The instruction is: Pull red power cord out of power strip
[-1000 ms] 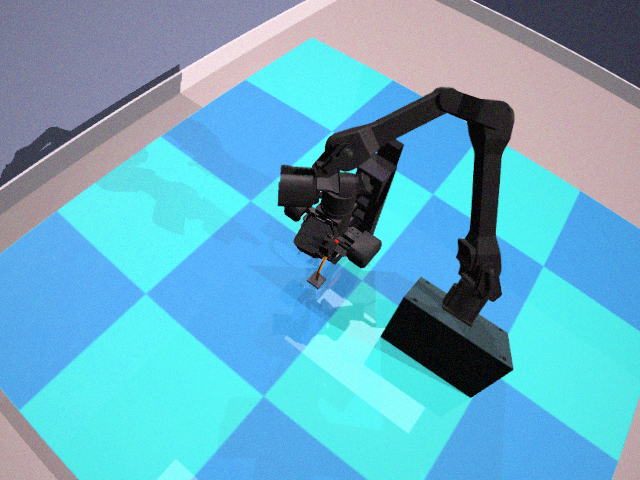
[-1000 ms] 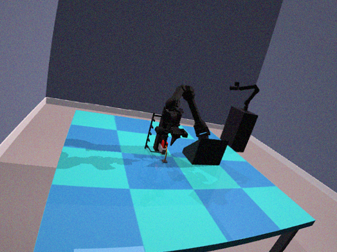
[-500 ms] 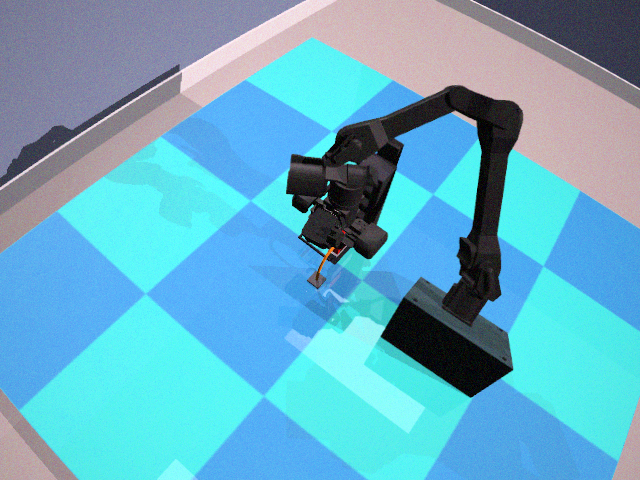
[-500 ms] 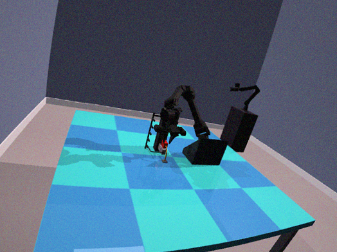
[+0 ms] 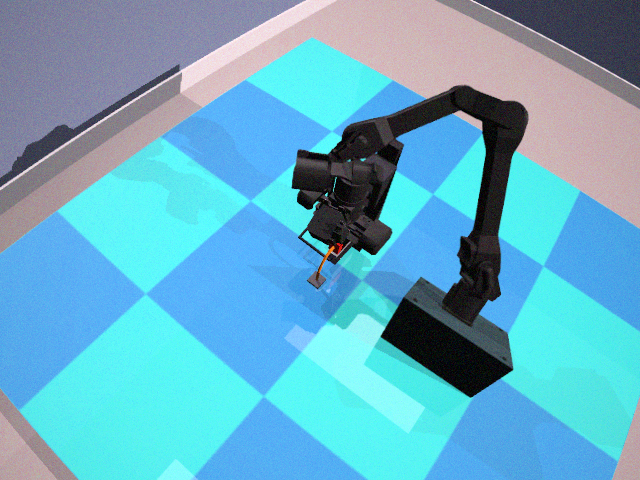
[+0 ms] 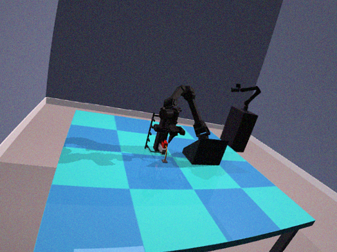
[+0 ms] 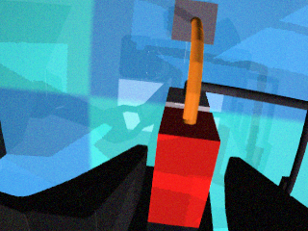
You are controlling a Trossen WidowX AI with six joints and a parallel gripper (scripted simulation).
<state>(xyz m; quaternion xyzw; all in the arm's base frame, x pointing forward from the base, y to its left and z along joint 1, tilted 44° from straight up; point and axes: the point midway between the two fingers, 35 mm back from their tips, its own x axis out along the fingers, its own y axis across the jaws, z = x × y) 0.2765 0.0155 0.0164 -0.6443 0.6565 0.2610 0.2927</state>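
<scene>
The red plug lies 30 mm to the right of my gripper tip and 10 mm below it.
</scene>
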